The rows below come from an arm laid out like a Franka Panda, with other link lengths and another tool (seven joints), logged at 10 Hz.
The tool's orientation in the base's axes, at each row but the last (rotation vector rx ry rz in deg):
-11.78, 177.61, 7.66
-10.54, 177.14, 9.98
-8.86, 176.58, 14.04
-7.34, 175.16, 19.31
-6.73, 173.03, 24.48
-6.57, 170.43, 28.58
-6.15, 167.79, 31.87
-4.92, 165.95, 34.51
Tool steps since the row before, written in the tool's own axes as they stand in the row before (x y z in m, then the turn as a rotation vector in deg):
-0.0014, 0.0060, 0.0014, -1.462, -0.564, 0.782
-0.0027, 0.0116, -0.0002, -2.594, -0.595, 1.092
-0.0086, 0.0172, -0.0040, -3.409, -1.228, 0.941
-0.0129, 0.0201, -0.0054, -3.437, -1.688, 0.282
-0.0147, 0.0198, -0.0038, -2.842, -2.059, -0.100
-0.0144, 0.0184, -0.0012, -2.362, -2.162, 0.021
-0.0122, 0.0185, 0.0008, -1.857, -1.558, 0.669
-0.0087, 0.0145, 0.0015, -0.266, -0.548, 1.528
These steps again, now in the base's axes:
0.0006, 0.0062, -0.0008, 1.544, -0.298, -0.771
0.0013, 0.0117, 0.0016, 2.681, -0.162, -1.030
0.0066, 0.0171, 0.0071, 3.551, -0.730, -0.935
0.0107, 0.0193, 0.0105, 3.584, -1.320, -0.390
0.0126, 0.0188, 0.0105, 2.997, -1.820, -0.185
0.0124, 0.0177, 0.0089, 2.545, -1.903, -0.395
0.0103, 0.0180, 0.0079, 2.079, -1.123, -0.859
0.0074, 0.0141, 0.0059, 0.565, 0.115, -1.541

